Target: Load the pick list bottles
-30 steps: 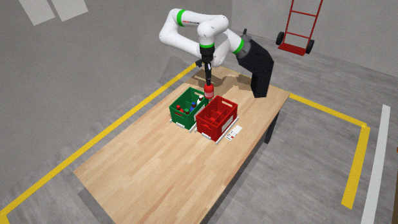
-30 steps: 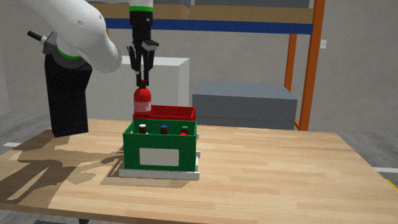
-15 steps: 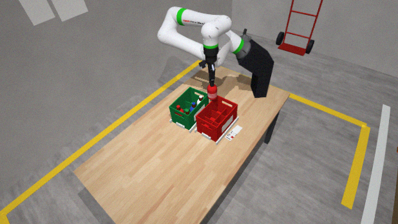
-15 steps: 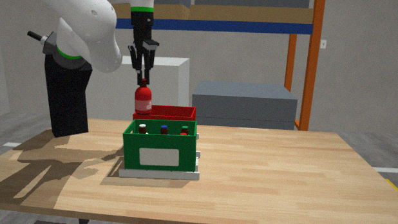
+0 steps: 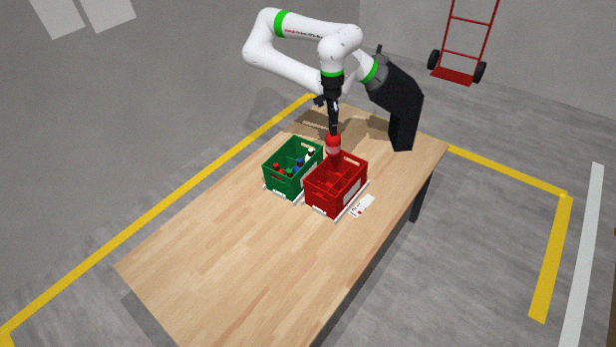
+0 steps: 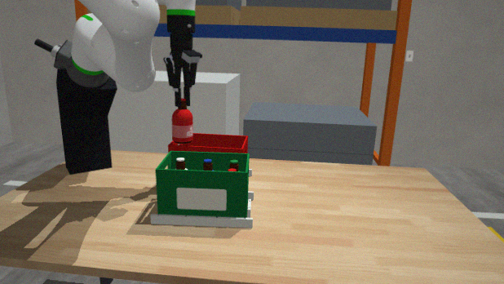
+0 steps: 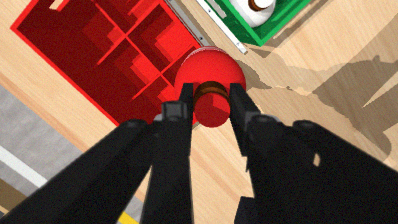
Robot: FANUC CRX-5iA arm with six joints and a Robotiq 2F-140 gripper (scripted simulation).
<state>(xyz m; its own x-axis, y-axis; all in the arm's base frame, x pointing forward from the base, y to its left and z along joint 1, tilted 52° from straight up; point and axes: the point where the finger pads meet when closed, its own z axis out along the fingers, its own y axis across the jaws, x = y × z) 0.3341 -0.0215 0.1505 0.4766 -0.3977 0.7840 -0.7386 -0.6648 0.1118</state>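
Right now my hand is 80 mm above the red-capped bottle. From my hand the other things lie so: blue-label bottle: 260 mm below, 150 mm to the right, 80 mm ahead; red crate: 270 mm below, 100 mm ahead, 50 mm to the left; white-capped bottle: 260 mm below, 120 mm to the right, 10 mm behind.
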